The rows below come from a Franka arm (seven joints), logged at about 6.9 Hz.
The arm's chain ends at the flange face. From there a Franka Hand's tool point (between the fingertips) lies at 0.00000 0.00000 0.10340 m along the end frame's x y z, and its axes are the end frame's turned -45 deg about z.
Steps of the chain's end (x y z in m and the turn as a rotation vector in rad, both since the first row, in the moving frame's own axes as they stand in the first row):
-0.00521, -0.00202, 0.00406, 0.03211, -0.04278, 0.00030
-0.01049, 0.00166, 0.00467, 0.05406, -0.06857, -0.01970
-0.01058, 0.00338, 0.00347, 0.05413, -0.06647, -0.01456
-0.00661, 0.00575, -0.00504, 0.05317, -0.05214, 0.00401
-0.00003, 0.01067, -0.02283, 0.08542, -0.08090, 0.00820
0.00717, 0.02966, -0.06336, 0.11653, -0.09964, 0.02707
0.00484, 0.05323, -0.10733, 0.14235, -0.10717, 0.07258
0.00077, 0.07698, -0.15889, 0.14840, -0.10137, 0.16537
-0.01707, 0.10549, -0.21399, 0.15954, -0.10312, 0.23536
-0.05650, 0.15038, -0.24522, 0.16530, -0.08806, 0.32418
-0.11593, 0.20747, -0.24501, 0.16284, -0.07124, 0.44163
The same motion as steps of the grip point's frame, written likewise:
-0.00303, -0.01059, 0.00391, 0.05296, -0.00754, 0.00030
-0.00974, -0.01519, 0.00428, 0.08671, -0.01026, -0.01970
-0.01084, -0.01389, 0.00309, 0.08528, -0.00873, -0.01456
-0.00865, -0.00830, -0.00533, 0.07447, 0.00073, 0.00401
-0.00719, -0.00461, -0.02354, 0.11761, 0.00320, 0.00820
-0.01446, 0.01032, -0.06457, 0.15286, 0.01194, 0.02707
-0.03100, 0.02302, -0.10897, 0.17644, 0.02488, 0.07258
-0.04898, 0.03718, -0.16055, 0.17661, 0.03326, 0.16537
-0.08036, 0.04409, -0.21584, 0.18573, 0.03989, 0.23536
-0.13780, 0.04919, -0.24701, 0.17915, 0.05462, 0.32418
-0.21852, 0.04970, -0.24661, 0.16552, 0.06477, 0.44163

